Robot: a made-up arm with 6 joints. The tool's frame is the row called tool. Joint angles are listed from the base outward.
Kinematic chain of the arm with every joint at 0, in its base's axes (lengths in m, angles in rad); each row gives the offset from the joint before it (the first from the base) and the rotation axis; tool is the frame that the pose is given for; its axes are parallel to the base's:
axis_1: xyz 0 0 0.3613 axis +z
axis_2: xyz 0.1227 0 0 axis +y
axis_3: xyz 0 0 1.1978 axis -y
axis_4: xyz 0 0 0.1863 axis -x
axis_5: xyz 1.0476 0 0 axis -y
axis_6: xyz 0.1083 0 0 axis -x
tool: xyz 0 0 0
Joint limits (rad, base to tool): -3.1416..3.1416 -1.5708..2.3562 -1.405..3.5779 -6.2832..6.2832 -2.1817..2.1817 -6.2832..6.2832
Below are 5 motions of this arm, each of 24 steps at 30 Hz.
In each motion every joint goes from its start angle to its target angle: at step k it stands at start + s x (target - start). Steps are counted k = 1, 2, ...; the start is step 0. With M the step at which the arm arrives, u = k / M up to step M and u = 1 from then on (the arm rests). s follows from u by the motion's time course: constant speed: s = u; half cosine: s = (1 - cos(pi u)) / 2; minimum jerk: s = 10 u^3 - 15 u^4 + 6 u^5.
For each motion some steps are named. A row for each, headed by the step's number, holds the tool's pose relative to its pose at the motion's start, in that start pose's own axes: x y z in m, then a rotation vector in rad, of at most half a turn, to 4 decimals.
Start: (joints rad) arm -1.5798 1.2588 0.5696 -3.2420 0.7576 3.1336
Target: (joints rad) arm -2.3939 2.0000 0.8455 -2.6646 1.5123 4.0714
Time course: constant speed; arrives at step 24
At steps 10, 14, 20, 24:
10: 0.4408 -0.7694 -0.2401 -0.1921 0.5271 -0.0463
14: 0.5956 -1.0281 -0.4350 -0.2559 0.7387 0.0379
20: 0.8048 -1.3259 -0.8041 -0.3388 1.0179 0.2686
24: 0.9297 -1.4523 -1.0825 -0.3861 1.1624 0.4835

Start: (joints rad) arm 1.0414 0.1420 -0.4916 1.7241 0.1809 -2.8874
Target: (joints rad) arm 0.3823 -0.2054 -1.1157 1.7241 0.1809 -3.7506
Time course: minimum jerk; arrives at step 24
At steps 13, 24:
13: -0.2884 -0.4633 0.1521 0.7763 -0.2658 -0.1566
24: -0.4886 -0.7654 0.0717 1.3583 -0.4975 -0.1800

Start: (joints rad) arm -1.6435 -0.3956 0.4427 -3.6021 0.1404 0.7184
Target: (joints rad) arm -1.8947 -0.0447 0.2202 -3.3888 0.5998 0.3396
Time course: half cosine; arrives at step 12
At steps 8, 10, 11, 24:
8: 0.2696 0.0131 0.6806 0.1055 -0.7760 -0.0557
10: 0.2831 0.0436 0.8538 0.1501 -0.9721 -0.0303
11: 0.2831 0.0533 0.9007 0.1633 -1.0257 -0.0208
24: 0.2828 0.0568 0.9166 0.1678 -1.0440 -0.0173

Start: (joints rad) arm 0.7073 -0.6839 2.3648 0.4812 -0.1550 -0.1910
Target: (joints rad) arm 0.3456 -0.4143 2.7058 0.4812 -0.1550 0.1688
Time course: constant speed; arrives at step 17
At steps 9, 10, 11, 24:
9: -0.1770 0.3172 -0.0029 -0.2273 -0.1073 0.1591
10: -0.2008 0.3482 -0.0042 -0.2520 -0.1212 0.1758
11: -0.2253 0.3783 -0.0057 -0.2765 -0.1354 0.1921
24: -0.3857 0.5382 -0.0184 -0.4206 -0.2283 0.2855

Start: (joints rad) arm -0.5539 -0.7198 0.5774 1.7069 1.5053 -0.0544
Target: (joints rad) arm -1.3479 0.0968 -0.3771 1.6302 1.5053 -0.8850
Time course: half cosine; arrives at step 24
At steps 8, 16, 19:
8: 0.0774 0.6256 -0.1974 0.6454 0.0681 0.1796
16: -0.3996 1.6697 0.0870 1.9117 0.5454 0.2792
19: -0.5976 1.8246 0.3133 2.2578 0.7541 0.1949

